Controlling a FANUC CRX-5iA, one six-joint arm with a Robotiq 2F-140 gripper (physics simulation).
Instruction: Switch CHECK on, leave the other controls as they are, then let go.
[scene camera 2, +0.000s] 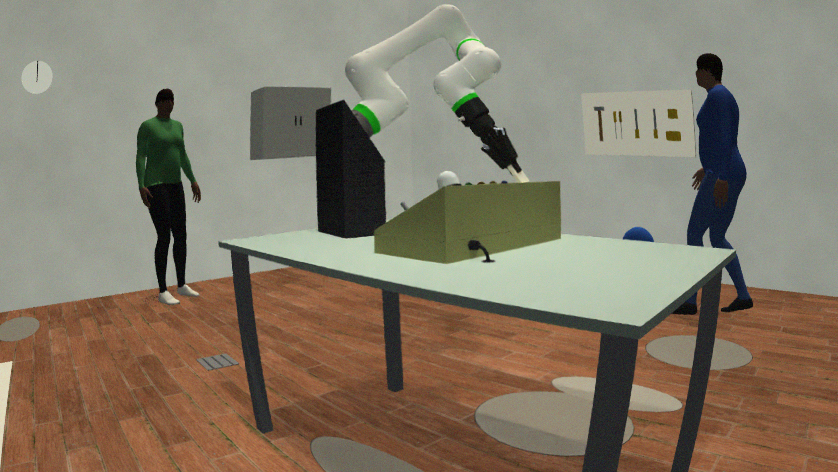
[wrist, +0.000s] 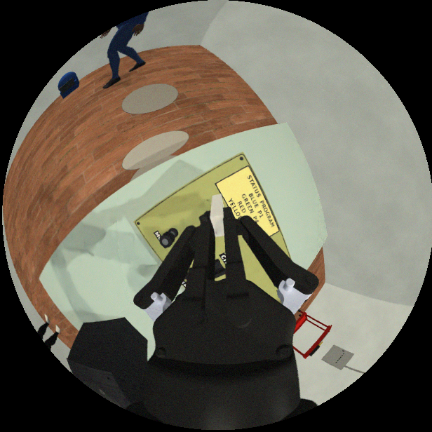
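Pixels of known places: arm's base, origin of the base link: (scene camera 2: 348, 132).
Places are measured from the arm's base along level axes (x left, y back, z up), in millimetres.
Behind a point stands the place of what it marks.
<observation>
The olive control box (scene camera 2: 504, 211) {z -247, x 118, y -663 mm} (wrist: 187, 202) stands on the table with its sloping panel facing the robot's base. My gripper (scene camera 2: 519, 174) {z -185, x 319, y -527 mm} (wrist: 218, 202) is shut and empty, its pale fingertips together. In the scene view the tips are at the box's top rear edge; contact cannot be told. In the wrist view they overlap the edge of the yellow status card (wrist: 252, 200). A dark control (wrist: 218, 268) beside a label starting with C (wrist: 223, 258) is mostly hidden by the fingers. The full word CHECK is not readable, so its switch and setting cannot be told.
A black knob (wrist: 168, 238) sits near the panel's left edge in the wrist view. A white dome (scene camera 2: 448, 178) {z -159, x -56, y -669 mm} and several coloured lamps show along the box's top. A lever (scene camera 2: 404, 205) {z -229, x -70, y -489 mm} sticks up from the slope. A cable (scene camera 2: 484, 250) {z -325, x -4, y -731 mm} leaves the box's back onto the table (scene camera 2: 562, 287) {z -349, x -73, y -1050 mm}.
</observation>
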